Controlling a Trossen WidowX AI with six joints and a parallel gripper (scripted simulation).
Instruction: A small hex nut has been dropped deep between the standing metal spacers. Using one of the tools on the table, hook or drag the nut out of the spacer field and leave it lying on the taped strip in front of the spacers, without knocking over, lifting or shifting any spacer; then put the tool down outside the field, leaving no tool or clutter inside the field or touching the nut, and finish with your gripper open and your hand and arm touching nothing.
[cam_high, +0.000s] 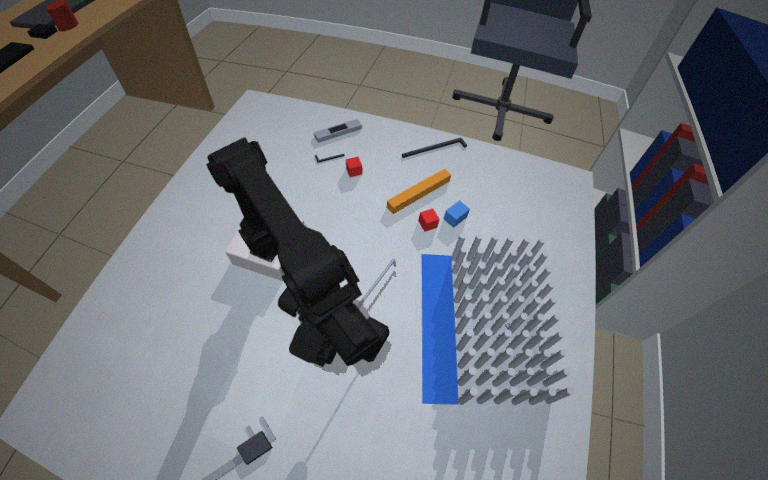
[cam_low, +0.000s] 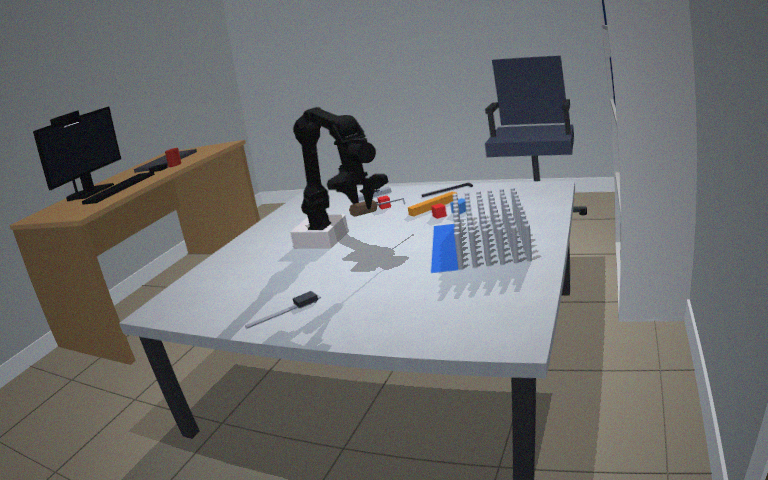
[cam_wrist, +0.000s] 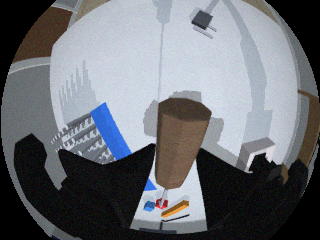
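The taped strip lies 17 cm ahead of my gripper tip, 17 cm to the left of it and 19 cm below it. Round my gripper tip: orange bar 53 cm to the left, 17 cm below; blue cube 12 cm ahead, 49 cm to the left, 17 cm below; wire hook tool 2 cm ahead, 10 cm to the left, 2 cm below.
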